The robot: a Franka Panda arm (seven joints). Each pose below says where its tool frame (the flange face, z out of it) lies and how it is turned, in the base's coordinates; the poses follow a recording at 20 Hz.
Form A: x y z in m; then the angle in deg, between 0 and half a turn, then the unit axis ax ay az.
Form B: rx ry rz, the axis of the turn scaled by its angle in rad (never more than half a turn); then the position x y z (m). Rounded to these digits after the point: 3 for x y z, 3 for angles.
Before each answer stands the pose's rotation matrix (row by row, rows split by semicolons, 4 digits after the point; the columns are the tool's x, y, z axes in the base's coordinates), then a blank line. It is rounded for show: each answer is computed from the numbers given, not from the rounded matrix.
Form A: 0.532, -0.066, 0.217, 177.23, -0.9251, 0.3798, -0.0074
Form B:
0.7116 -0.7019 0.0320; -0.7026 -0.7105 0.0391; -0.0047 -0.0503 -0.9987

-2.861, 1.175, -0.023, 0.532, -0.066, 0.217
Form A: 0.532, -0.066, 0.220, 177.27, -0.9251, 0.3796, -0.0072
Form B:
0.7119 -0.7016 0.0314; -0.7023 -0.7108 0.0386; -0.0048 -0.0495 -0.9988

-2.862, 1.174, -0.022, 0.532, -0.066, 0.220
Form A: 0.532, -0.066, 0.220, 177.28, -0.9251, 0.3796, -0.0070
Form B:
0.7119 -0.7016 0.0310; -0.7023 -0.7108 0.0386; -0.0051 -0.0492 -0.9988

-2.862, 1.175, -0.022, 0.532, -0.066, 0.220
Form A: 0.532, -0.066, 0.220, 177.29, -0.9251, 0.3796, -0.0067
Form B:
0.7119 -0.7017 0.0303; -0.7023 -0.7108 0.0387; -0.0056 -0.0488 -0.9988

-2.863, 1.175, -0.021, 0.532, -0.066, 0.220
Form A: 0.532, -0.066, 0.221, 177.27, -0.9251, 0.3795, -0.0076
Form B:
0.7120 -0.7015 0.0321; -0.7022 -0.7110 0.0383; -0.0040 -0.0498 -0.9987

-2.862, 1.174, -0.024, 0.532, -0.066, 0.221
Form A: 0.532, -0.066, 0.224, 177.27, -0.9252, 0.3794, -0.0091
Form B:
0.7121 -0.7012 0.0349; -0.7021 -0.7111 0.0372; -0.0012 -0.0510 -0.9987

-2.862, 1.174, -0.028, 0.532, -0.066, 0.224
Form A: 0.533, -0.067, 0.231, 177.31, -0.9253, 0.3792, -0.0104
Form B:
0.7124 -0.7008 0.0370; -0.7018 -0.7115 0.0355; 0.0014 -0.0513 -0.9987

-2.863, 1.173, -0.032, 0.533, -0.067, 0.231
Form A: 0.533, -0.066, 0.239, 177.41, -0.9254, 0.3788, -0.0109
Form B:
0.7129 -0.7003 0.0373; -0.7012 -0.7121 0.0336; 0.0030 -0.0501 -0.9987

-2.865, 1.173, -0.034, 0.533, -0.066, 0.239
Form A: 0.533, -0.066, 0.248, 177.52, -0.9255, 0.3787, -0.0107
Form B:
0.7131 -0.7001 0.0362; -0.7011 -0.7124 0.0319; 0.0034 -0.0481 -0.9988

-2.867, 1.173, -0.033, 0.533, -0.066, 0.248
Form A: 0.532, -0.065, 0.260, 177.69, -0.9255, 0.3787, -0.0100
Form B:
0.7131 -0.7002 0.0338; -0.7010 -0.7125 0.0297; 0.0032 -0.0449 -0.9990

-2.870, 1.174, -0.031, 0.532, -0.065, 0.260
